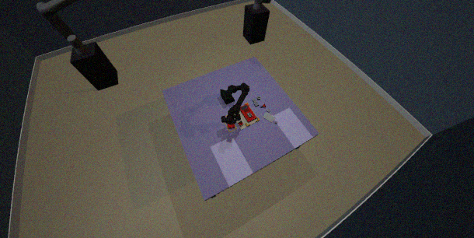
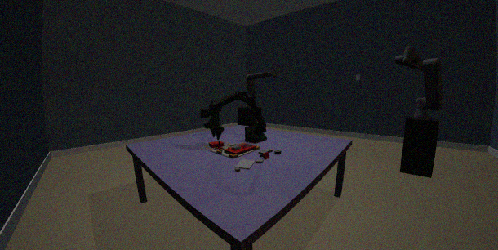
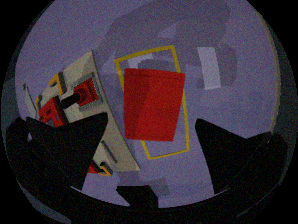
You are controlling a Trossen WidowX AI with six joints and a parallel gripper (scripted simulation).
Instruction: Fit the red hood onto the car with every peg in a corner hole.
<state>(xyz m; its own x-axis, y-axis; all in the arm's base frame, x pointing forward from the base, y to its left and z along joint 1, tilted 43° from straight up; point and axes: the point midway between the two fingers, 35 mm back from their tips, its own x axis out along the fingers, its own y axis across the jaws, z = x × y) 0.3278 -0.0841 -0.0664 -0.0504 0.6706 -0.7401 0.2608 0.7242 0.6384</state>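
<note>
The red hood lies 4 cm below my gripper tip. Round my gripper tip: grey flat plate 9 cm ahead, 41 cm to the left, 5 cm below; jig 3 cm behind, 19 cm to the left, 4 cm below.
</note>
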